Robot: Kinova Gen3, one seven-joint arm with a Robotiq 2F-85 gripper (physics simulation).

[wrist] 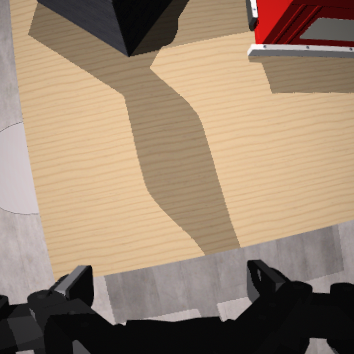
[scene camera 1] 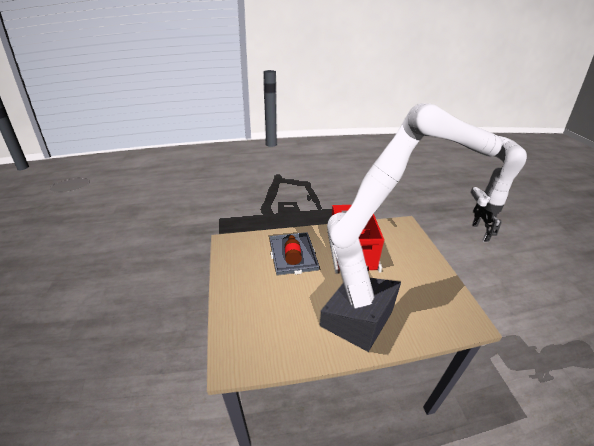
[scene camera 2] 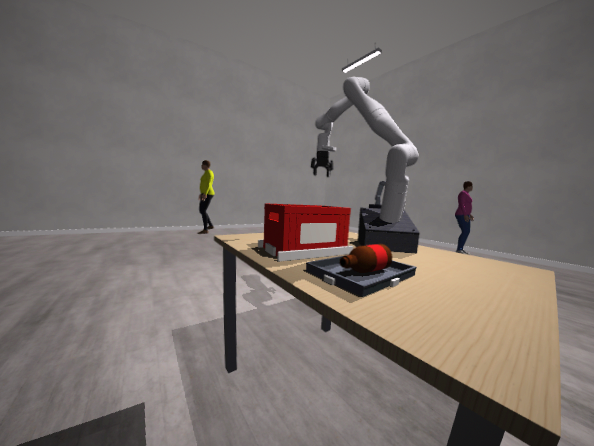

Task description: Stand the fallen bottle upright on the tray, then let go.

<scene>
The pictures show: my gripper and a brown bottle.
</scene>
